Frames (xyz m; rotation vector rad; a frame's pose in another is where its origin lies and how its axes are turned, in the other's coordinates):
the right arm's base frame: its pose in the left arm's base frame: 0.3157 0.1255 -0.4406 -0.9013 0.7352 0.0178
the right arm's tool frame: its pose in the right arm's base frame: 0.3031 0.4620 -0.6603 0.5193 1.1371 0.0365
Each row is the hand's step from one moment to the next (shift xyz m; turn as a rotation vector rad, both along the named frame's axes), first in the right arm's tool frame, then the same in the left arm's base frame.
Working: the right arm's tool frame: its pose in the left arm's base frame: 0.0242 -0.1389 -1.2064 -0.3264 1.7080 -0.6731

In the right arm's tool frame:
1: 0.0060 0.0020 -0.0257 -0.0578 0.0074 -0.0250
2: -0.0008 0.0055 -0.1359 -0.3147 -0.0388 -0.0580
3: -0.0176 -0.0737 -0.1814 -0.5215 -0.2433 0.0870
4: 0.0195 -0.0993 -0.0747 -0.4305 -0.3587 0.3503
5: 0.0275 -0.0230 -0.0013 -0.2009 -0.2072 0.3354
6: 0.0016 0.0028 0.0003 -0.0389 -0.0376 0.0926
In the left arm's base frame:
1: -0.0258 0.0049 -0.0028 -0.0085 0.0443 0.0446
2: -0.1293 0.0400 0.0139 0.0177 0.1581 0.2804
3: -0.1796 -0.0017 0.0798 0.1800 0.0727 0.5487
4: -0.0902 -0.0701 0.0526 0.3936 -0.1372 0.5128
5: -0.0113 -0.0331 -0.0081 0.3429 -0.1401 0.2421
6: 0.0003 0.0013 -0.0030 0.0932 -0.0323 0.0420

